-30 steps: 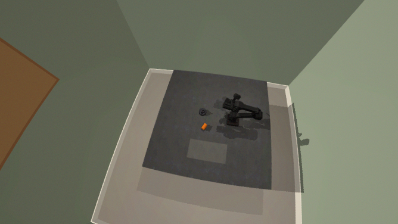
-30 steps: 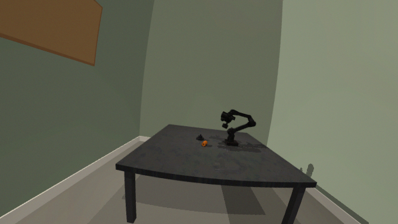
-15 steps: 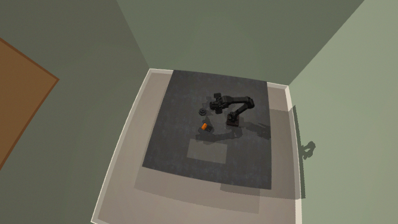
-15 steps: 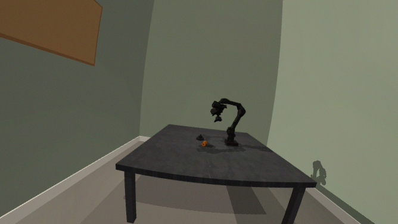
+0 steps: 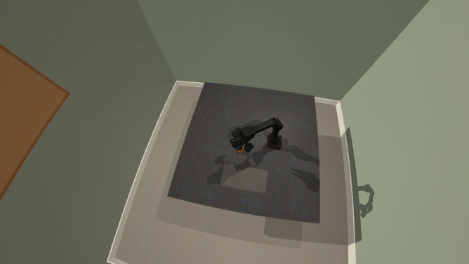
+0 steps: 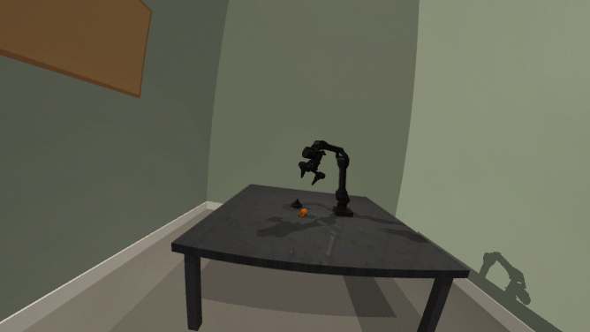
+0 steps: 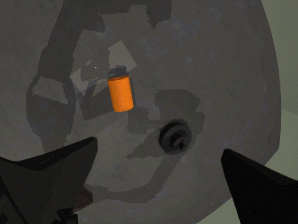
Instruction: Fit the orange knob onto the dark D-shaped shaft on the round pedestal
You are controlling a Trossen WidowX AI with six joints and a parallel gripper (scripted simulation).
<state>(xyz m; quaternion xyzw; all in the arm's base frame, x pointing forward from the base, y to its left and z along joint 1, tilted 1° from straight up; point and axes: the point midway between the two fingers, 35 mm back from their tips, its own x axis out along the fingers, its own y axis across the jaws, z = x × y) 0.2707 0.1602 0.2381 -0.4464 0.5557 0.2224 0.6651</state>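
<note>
My gripper tip is now 210 mm above the orange knob and 10 mm to the left of it. From my gripper tip the other things lie so: dark pedestal: 200 mm below, 180 mm to the right, 50 mm ahead.
</note>
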